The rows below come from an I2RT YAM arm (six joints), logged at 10 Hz.
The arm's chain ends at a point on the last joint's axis. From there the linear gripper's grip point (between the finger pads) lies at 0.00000 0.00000 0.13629 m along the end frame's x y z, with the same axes.
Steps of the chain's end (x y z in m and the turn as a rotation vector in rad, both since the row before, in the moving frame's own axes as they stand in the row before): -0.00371, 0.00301, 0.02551, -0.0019, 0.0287, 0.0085; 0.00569, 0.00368, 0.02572, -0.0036, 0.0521, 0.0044; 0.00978, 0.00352, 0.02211, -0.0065, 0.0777, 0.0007; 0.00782, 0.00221, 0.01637, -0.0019, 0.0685, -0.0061
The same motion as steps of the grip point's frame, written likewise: 0.00020, 0.00329, 0.02545, -0.0019, 0.0287, 0.0085; 0.01279, 0.00419, 0.02553, -0.0036, 0.0521, 0.0044; 0.02036, 0.00441, 0.02170, -0.0065, 0.0777, 0.0007; 0.01715, 0.00244, 0.01605, -0.0019, 0.0685, -0.0061
